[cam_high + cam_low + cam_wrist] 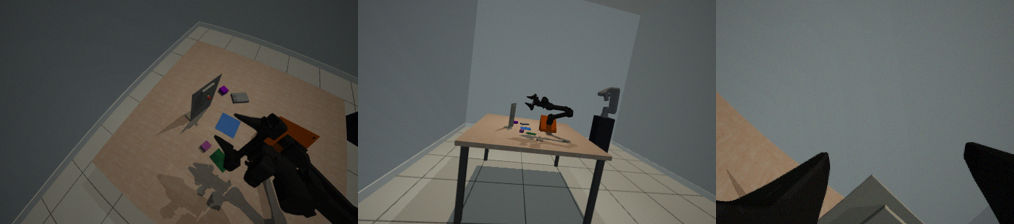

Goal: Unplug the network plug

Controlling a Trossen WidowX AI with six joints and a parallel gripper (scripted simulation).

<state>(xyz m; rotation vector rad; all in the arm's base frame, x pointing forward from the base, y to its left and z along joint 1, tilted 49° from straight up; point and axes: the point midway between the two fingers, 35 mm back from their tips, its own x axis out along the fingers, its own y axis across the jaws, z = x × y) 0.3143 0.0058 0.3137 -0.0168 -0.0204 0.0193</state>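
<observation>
Right now the red plug is 150 mm to the right of my gripper tip, 150 mm below it and 120 mm ahead of it. The rest, counted from my gripper tip: blue marked square (350 mm below, 190 mm to the right, 40 mm behind); then green block (350 mm below, 110 mm behind, 10 mm to the left); then grey upright panel (230 mm below, 160 mm to the right, 140 mm ahead).
</observation>
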